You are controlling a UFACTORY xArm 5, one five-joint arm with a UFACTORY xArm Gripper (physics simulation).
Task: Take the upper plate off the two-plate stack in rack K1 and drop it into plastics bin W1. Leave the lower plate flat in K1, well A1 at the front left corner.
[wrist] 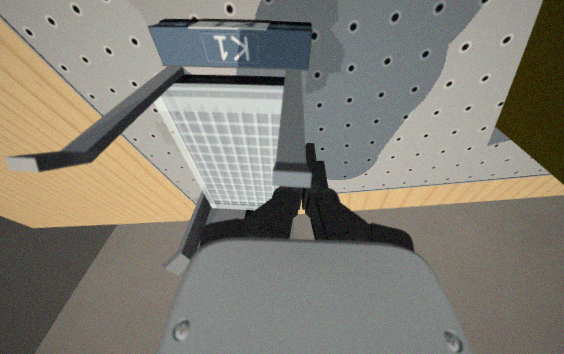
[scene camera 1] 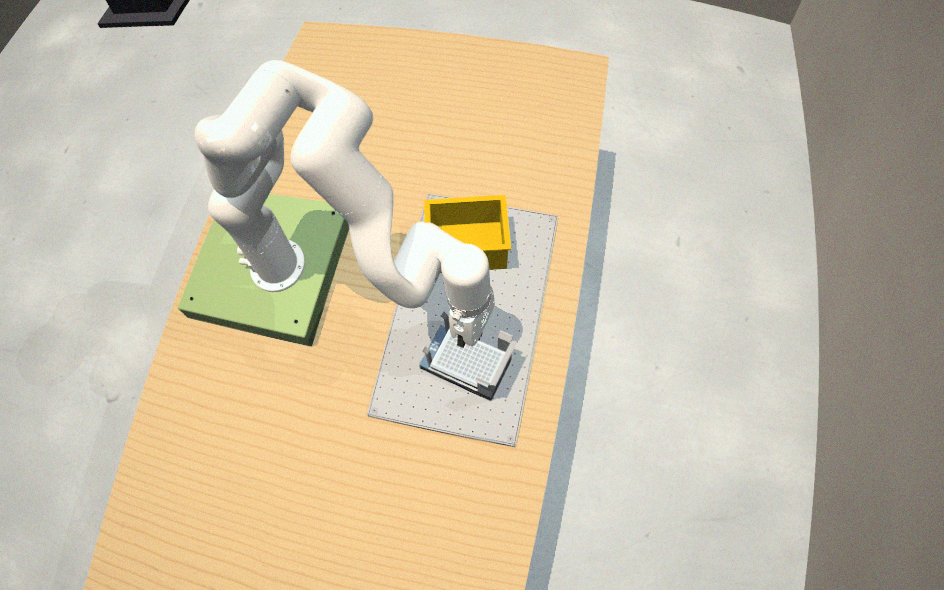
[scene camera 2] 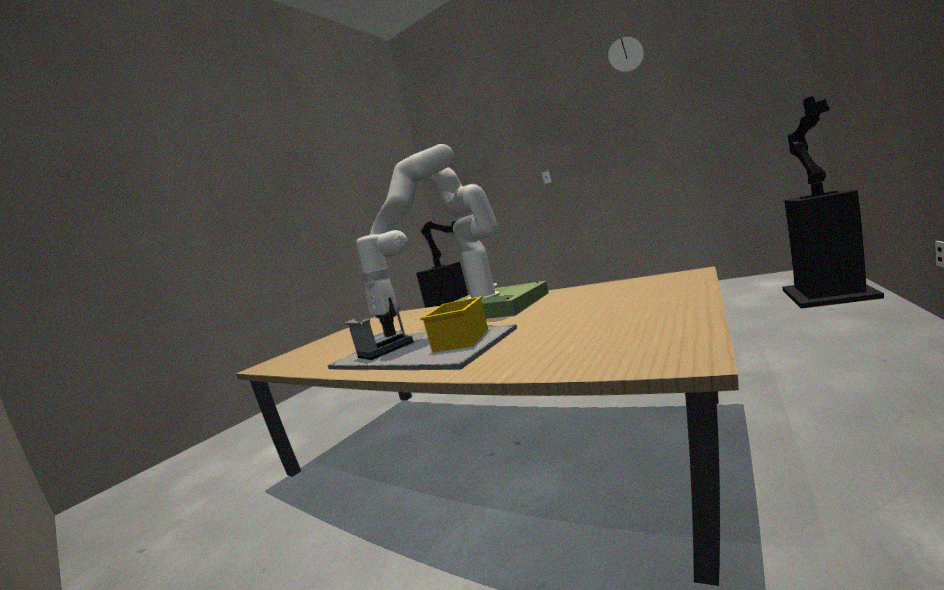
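Where they show: gripper, fingertip midpoint: (scene camera 2: 390,335); arm's base, origin of the base link: (scene camera 1: 278,266) (scene camera 2: 483,297).
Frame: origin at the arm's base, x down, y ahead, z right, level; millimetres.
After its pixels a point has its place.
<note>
A clear-white gridded plate (scene camera 1: 473,361) {x -9, y 453, z 142 mm} (wrist: 230,145) {x -9, y 418, z 132 mm} lies flat between the corner posts of rack K1 (scene camera 1: 504,340) {x -61, y 507, z 109 mm} (scene camera 2: 362,337) {x -27, y 519, z 126 mm} (wrist: 293,120) {x -39, y 390, z 80 mm}. A pale edge shows under its front side in scene camera 1, but I cannot tell how many plates are in the stack. My gripper (scene camera 1: 460,340) {x -4, y 444, z 86 mm} (scene camera 2: 388,331) {x -4, y 444, z 86 mm} (wrist: 301,157) {x -4, y 444, z 86 mm} is shut with nothing between the fingers. It points down at the rack's bin-facing side, close beside a corner post in the wrist view. Whether the tips touch the plate is hidden. Plastics bin W1 is the yellow bin (scene camera 1: 498,259) {x -3, y 467, z -86 mm} (scene camera 2: 455,331) {x -5, y 467, z -169 mm} (wrist: 537,95) {x 20, y 442, z -80 mm}; its visible inside shows no plate.
The rack and the bin stand on a grey perforated board (scene camera 1: 445,418) {x 43, y 415, z 251 mm} (scene camera 2: 417,360) {x 43, y 541, z -82 mm} (wrist: 460,65) {x 43, y 421, z -36 mm} on the wooden table (scene camera 1: 313,445) {x 56, y 161, z 355 mm} (scene camera 2: 591,333) {x 56, y 396, z -500 mm}. The rack's tall posts rise around the plate. The arm's green base block (scene camera 1: 236,306) {x -1, y -68, z 108 mm} (scene camera 2: 518,300) {x 16, y 72, z -176 mm} stands beside the board.
</note>
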